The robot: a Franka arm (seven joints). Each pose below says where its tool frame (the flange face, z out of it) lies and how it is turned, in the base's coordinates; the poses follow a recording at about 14 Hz.
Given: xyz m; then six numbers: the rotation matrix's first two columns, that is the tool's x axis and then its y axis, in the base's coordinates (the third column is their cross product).
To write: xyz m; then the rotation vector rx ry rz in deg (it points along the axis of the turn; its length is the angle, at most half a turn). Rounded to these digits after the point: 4 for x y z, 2 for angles.
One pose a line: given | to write
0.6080, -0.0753, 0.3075, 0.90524, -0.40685, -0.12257, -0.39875, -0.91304, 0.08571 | 0.6080, -0.0753, 0.3075, 172.40, -36.48, -12.20
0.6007, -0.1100, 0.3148, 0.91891, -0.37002, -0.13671, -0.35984, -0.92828, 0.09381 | 0.6007, -0.1100, 0.3148, 172.56, -32.85, -13.43
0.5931, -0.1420, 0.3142, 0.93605, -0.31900, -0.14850, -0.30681, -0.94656, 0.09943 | 0.5931, -0.1420, 0.3142, 172.88, -27.98, -14.34
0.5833, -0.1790, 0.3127, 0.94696, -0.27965, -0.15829, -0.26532, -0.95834, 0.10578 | 0.5833, -0.1790, 0.3127, 172.89, -24.24, -15.10
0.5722, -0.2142, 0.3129, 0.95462, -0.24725, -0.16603, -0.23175, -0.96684, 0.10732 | 0.5722, -0.2142, 0.3129, 173.03, -21.24, -15.66
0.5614, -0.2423, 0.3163, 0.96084, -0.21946, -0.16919, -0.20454, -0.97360, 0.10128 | 0.5614, -0.2423, 0.3163, 173.52, -18.79, -15.79
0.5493, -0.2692, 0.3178, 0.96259, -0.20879, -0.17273, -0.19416, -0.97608, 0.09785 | 0.5493, -0.2692, 0.3178, 173.76, -17.87, -16.04
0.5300, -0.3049, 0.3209, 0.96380, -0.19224, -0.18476, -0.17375, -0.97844, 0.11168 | 0.5300, -0.3049, 0.3209, 172.99, -16.16, -17.08
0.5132, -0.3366, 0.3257, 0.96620, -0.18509, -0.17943, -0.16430, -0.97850, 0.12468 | 0.5132, -0.3366, 0.3257, 172.28, -15.35, -16.61
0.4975, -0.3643, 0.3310, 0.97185, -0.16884, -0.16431, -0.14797, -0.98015, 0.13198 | 0.4975, -0.3643, 0.3310, 171.95, -13.86, -15.21
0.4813, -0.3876, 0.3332, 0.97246, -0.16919, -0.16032, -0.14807, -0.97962, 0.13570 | 0.4813, -0.3876, 0.3332, 171.75, -13.87, -14.87
